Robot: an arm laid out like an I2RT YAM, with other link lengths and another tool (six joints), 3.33 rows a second.
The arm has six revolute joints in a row. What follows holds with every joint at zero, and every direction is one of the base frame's.
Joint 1 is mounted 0.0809 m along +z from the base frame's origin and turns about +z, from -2.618 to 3.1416 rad.
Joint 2 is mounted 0.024 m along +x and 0.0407 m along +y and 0.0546 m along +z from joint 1 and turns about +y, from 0 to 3.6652 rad.
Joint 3 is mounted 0.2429 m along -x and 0.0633 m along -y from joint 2 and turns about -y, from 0 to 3.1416 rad.
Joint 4 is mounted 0.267 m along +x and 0.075 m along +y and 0.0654 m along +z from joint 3 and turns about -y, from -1.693 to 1.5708 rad.
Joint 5 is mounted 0.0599 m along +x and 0.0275 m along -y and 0.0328 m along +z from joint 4 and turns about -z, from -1.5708 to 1.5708 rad.
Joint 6 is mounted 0.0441 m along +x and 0.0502 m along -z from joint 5 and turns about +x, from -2.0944 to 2.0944 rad.
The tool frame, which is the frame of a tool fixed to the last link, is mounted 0.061 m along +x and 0.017 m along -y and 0.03 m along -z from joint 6; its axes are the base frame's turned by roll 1.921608, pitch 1.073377 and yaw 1.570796 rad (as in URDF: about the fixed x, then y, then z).
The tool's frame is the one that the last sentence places.
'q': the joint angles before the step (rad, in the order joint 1, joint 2, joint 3, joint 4, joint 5, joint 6). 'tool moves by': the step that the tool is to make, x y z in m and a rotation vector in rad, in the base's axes. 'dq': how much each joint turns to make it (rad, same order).
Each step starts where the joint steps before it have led.
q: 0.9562 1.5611 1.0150 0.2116 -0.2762 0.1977
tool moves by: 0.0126 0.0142 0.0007 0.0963 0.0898 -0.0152
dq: -0.0251 0.0684 0.0403 0.0907 -0.0481 0.1260
